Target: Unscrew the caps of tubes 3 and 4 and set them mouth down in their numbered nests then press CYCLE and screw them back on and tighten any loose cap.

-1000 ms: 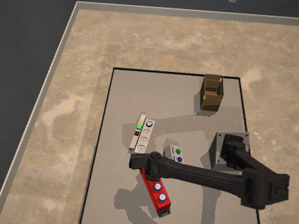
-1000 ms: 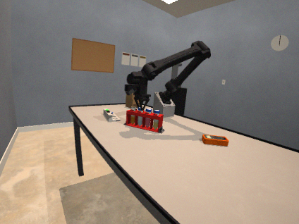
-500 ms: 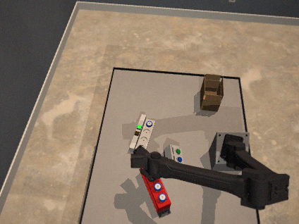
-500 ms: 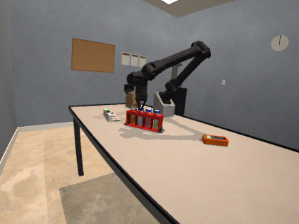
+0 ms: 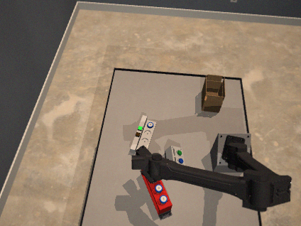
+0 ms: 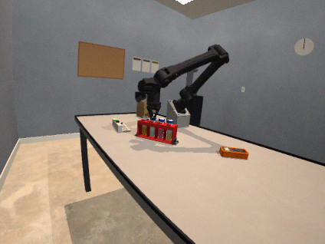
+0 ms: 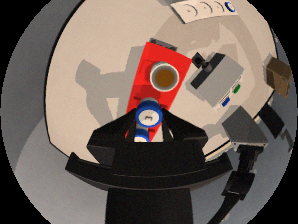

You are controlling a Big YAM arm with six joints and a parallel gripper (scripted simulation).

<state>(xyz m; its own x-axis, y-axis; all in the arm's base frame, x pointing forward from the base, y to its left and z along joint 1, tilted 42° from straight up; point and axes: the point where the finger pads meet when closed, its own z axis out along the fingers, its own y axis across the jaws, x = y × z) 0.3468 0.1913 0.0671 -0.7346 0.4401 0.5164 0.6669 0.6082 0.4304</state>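
Now: the blue tube cap 6 cm ahead of my hand, 35 cm to the right of it and 10 cm below it. From my hand the other things lie so: green key: 11 cm behind, 17 cm to the right, 5 cm below; key housing: 10 cm behind, 15 cm to the right, 6 cm below; blue key: 12 cm behind, 13 cm to the right, 5 cm below.
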